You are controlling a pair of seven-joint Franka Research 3 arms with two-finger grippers.
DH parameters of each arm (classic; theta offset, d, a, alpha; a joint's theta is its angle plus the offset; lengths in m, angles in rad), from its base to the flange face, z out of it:
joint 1: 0 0.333 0 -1.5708
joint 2: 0 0 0 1.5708
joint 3: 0 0.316 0.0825 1.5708
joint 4: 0 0 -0.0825 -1.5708
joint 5: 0 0.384 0 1.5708
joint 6: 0 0 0.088 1.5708
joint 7: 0 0.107 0 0
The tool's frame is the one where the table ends.
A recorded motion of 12 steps. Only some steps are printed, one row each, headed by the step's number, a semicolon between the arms.
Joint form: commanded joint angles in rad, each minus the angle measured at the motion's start. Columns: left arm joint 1, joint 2, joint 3, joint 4, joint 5, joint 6, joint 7; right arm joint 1, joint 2, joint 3, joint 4, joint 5, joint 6, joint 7.
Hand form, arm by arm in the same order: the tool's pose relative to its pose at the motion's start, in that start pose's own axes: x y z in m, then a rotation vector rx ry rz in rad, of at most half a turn. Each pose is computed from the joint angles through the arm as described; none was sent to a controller.
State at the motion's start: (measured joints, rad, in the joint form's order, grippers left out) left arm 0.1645 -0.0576 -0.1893 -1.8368 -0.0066 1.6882 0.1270; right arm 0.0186 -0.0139 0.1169 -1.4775 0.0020 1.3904 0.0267
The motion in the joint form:
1: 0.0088 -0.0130 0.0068 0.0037 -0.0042 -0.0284 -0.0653; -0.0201 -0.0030 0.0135 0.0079 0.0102 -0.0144 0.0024
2: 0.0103 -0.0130 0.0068 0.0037 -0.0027 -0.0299 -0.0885; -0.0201 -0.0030 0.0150 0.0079 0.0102 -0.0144 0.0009
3: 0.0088 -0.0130 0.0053 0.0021 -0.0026 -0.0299 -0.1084; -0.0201 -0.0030 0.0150 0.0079 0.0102 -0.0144 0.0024
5: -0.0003 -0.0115 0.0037 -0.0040 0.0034 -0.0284 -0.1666; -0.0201 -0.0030 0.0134 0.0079 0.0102 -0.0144 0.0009
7: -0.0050 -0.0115 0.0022 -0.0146 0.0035 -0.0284 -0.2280; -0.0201 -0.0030 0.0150 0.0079 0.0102 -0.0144 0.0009
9: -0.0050 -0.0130 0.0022 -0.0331 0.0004 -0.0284 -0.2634; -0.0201 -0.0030 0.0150 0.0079 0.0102 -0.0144 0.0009
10: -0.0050 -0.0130 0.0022 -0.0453 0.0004 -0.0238 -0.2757; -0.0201 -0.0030 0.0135 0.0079 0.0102 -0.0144 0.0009
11: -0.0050 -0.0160 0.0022 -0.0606 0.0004 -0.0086 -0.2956; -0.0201 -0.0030 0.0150 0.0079 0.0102 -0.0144 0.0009
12: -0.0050 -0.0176 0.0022 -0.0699 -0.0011 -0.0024 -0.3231; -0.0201 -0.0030 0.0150 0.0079 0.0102 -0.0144 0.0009
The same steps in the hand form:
1: -0.0070 -0.0066 -0.0058 -0.0049 -0.0115 -0.0814; -0.0029 0.0021 -0.0038 0.0098 -0.0038 0.0071
2: -0.0073 -0.0075 -0.0057 -0.0035 -0.0132 -0.1060; -0.0029 0.0013 -0.0038 0.0097 -0.0038 0.0041
3: -0.0072 -0.0059 -0.0049 -0.0030 -0.0148 -0.1229; -0.0029 0.0013 -0.0038 0.0097 -0.0038 0.0056
5: -0.0064 -0.0010 -0.0014 0.0040 -0.0213 -0.1699; -0.0029 0.0022 -0.0038 0.0098 -0.0038 0.0057
7: -0.0068 0.0023 0.0036 0.0054 -0.0318 -0.2252; -0.0029 0.0013 -0.0038 0.0097 -0.0038 0.0041
9: -0.0085 0.0028 0.0117 0.0032 -0.0488 -0.2611; -0.0029 0.0013 -0.0038 0.0097 -0.0038 0.0041
10: -0.0090 0.0029 0.0171 0.0036 -0.0564 -0.2734; -0.0029 0.0021 -0.0038 0.0098 -0.0038 0.0056
11: -0.0094 0.0029 0.0216 0.0047 -0.0535 -0.2935; -0.0029 0.0013 -0.0038 0.0097 -0.0038 0.0041
12: -0.0099 0.0031 0.0247 0.0043 -0.0551 -0.3213; -0.0029 0.0013 -0.0038 0.0097 -0.0038 0.0041

